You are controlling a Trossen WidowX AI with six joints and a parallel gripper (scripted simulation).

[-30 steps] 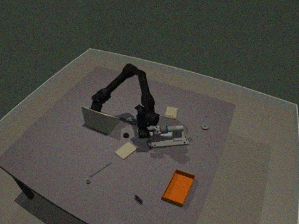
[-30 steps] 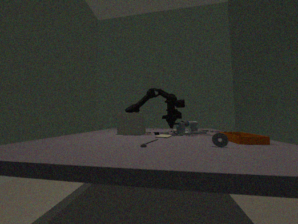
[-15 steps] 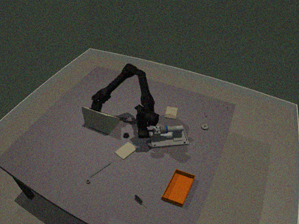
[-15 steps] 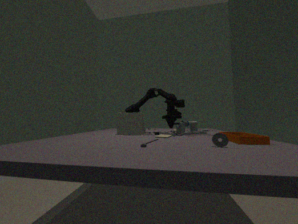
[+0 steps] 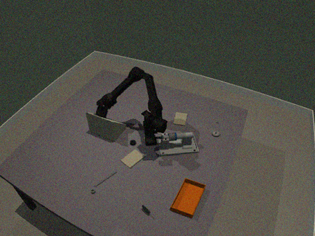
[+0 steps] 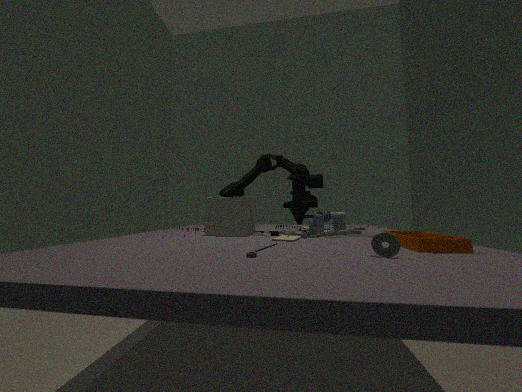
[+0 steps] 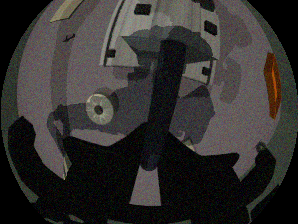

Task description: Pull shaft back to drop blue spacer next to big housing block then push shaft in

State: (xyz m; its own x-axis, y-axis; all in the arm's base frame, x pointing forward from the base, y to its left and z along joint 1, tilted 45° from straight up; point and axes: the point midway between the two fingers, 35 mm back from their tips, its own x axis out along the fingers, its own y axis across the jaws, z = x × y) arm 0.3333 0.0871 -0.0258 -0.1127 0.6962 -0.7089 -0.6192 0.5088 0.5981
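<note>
The white ring is 5 cm behind my gripper tip, 5 cm to the left of it and 4 cm below it. Round my gripper tip: black ring: 11 cm behind, 3 cm to the right, 4 cm below; then dark shaft: 6 cm ahead, 5 cm to the left, 3 cm above; then blue spacer: 12 cm ahead, 9 cm to the left, 3 cm above.
</note>
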